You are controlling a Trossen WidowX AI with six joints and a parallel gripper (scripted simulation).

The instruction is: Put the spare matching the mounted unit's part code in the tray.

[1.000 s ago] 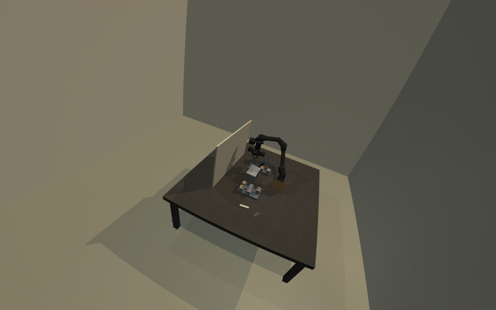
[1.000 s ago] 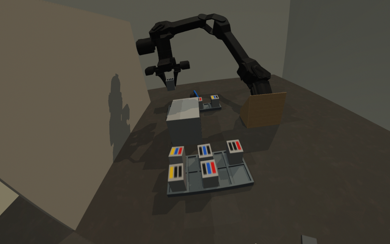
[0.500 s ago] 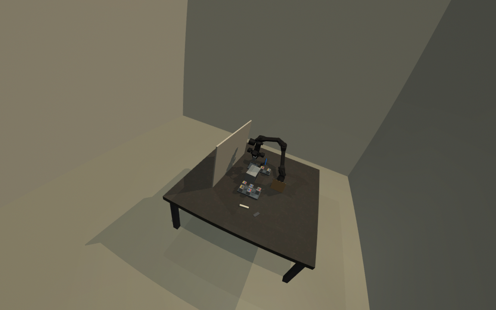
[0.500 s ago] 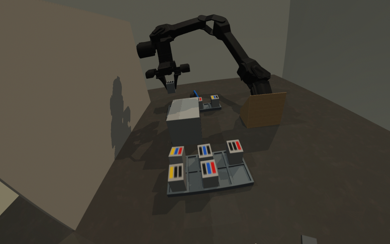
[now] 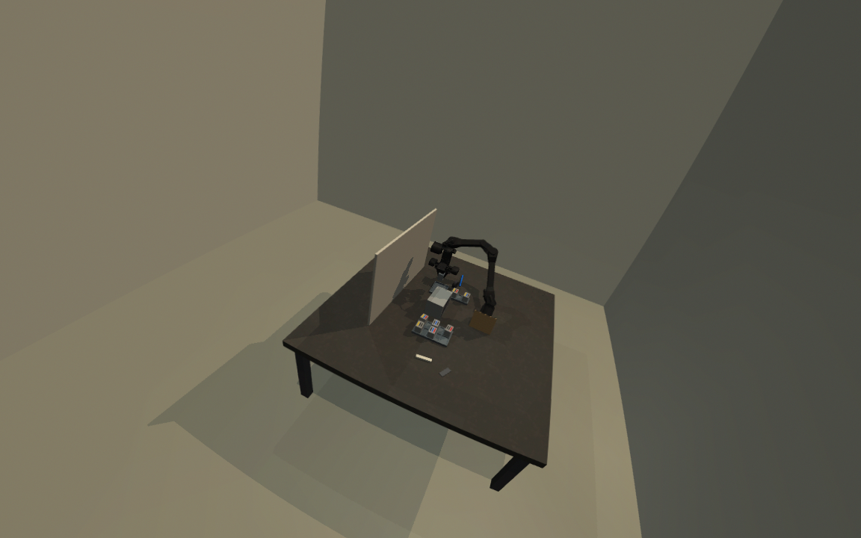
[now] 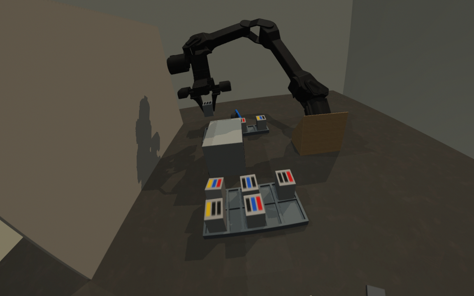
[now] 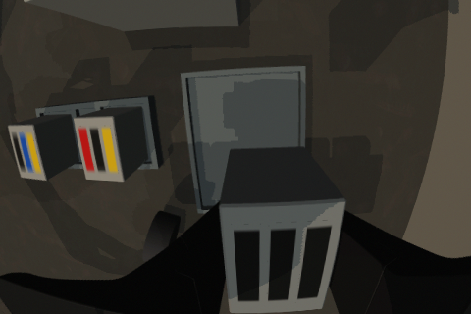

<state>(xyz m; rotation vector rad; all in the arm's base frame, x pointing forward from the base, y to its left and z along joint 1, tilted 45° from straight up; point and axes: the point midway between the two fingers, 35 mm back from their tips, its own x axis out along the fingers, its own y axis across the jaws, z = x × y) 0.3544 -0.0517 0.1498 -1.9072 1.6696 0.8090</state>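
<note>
Now: gripper tip 100 mm above the flat grey tray and 10 mm past it. Round my gripper tip: grey box (180 mm to the left, 80 mm behind, 50 mm below); then blue marker pen (200 mm to the right, 90 mm below, 90 mm behind); then grey spare (20 mm above).
</note>
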